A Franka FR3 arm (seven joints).
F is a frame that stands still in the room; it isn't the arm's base.
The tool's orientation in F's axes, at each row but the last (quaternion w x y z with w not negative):
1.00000, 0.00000, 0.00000, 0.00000
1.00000, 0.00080, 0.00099, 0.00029
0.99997, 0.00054, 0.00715, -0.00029
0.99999, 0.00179, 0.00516, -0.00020
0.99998, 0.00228, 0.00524, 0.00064
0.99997, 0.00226, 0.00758, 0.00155
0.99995, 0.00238, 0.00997, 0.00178
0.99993, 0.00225, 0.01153, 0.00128
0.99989, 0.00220, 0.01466, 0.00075
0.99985, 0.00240, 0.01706, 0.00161
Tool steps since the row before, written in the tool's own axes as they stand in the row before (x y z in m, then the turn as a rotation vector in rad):
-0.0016, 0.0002, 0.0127, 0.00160, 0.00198, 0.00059
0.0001, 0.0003, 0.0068, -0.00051, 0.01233, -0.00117
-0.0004, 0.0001, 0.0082, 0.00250, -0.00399, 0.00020
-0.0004, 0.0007, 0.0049, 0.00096, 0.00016, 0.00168
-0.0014, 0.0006, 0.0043, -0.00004, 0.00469, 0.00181
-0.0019, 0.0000, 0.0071, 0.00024, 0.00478, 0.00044
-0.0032, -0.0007, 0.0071, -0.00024, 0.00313, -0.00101
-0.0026, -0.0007, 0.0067, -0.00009, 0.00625, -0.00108
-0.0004, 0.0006, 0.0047, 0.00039, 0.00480, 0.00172
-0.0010, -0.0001, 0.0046, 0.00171, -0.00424, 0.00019
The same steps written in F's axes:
-0.0016, 0.0002, 0.0127, 0.00160, 0.00198, 0.00059
0.0001, 0.0003, 0.0068, -0.00052, 0.01233, -0.00115
-0.0003, 0.0001, 0.0082, 0.00250, -0.00399, 0.00016
-0.0003, 0.0007, 0.0049, 0.00098, 0.00015, 0.00167
-0.0014, 0.0006, 0.0043, -0.00003, 0.00468, 0.00183
-0.0018, 0.0000, 0.0071, 0.00023, 0.00478, 0.00046
-0.0031, -0.0007, 0.0072, -0.00027, 0.00313, -0.00099
-0.0024, -0.0007, 0.0068, -0.00013, 0.00625, -0.00105
-0.0003, 0.0006, 0.0047, 0.00043, 0.00479, 0.00173
-0.0008, -0.0001, 0.0046, 0.00173, -0.00424, 0.00011

